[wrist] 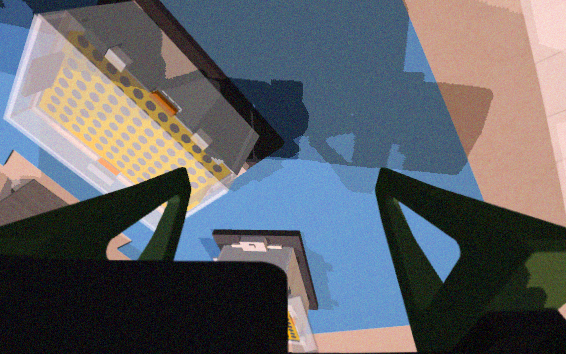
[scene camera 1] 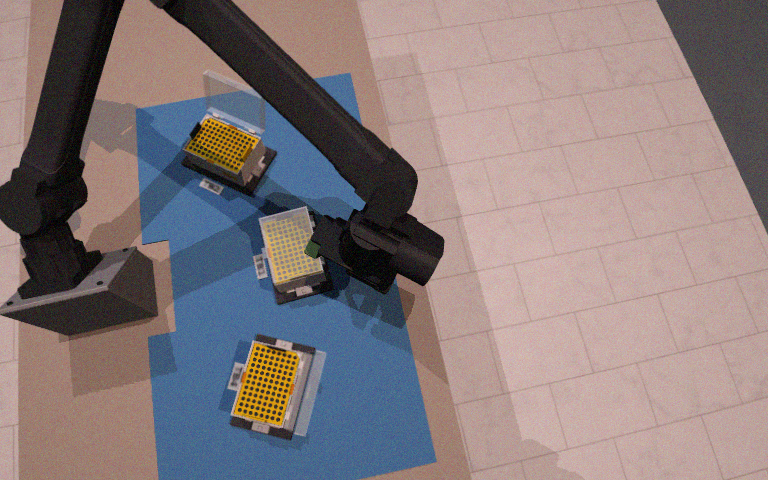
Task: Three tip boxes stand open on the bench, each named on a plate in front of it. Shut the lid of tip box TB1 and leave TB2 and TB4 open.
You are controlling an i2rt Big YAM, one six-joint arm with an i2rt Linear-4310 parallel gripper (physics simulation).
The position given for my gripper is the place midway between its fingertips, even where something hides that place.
Observation:
I see my gripper (scene camera 1: 347, 265), a clear lid (scene camera 1: 286, 235) and a clear lid (scene camera 1: 299, 411).
My gripper also shows in the wrist view (wrist: 283, 178).

